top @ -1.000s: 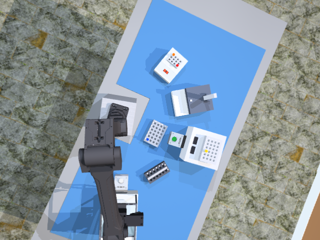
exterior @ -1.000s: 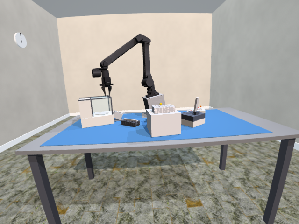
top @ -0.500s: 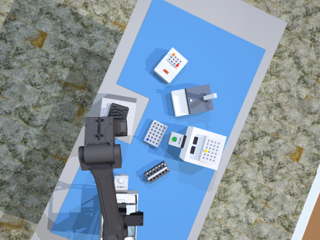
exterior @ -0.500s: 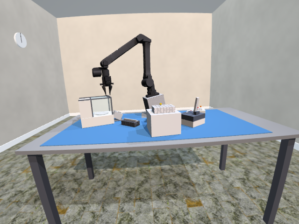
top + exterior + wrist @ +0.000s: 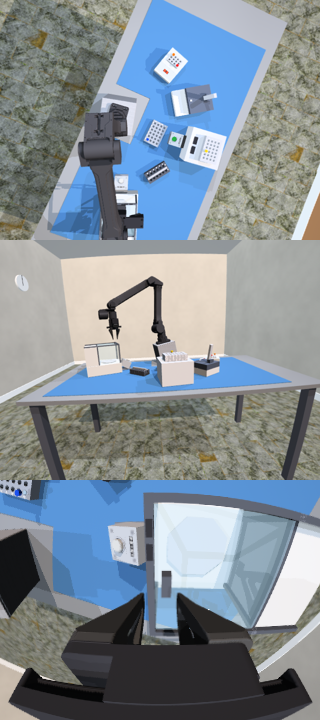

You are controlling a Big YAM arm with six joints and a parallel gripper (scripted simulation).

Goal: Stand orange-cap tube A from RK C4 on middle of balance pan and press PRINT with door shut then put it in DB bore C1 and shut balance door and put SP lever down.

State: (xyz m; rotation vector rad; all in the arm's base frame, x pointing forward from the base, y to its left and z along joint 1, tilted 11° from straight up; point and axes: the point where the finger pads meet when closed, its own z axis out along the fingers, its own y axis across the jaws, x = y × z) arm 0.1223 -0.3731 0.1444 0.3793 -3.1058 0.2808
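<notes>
My gripper is now 10 mm short of the balance door, 30 mm to the left of it and 40 mm above it. Also, from my hand: tube rack RK 90 mm ahead, 360 mm to the left, 230 mm below; white key 20 mm behind, 80 mm to the left, 180 mm below; black magnet block 160 mm ahead, 160 mm to the left, 230 mm below.
</notes>
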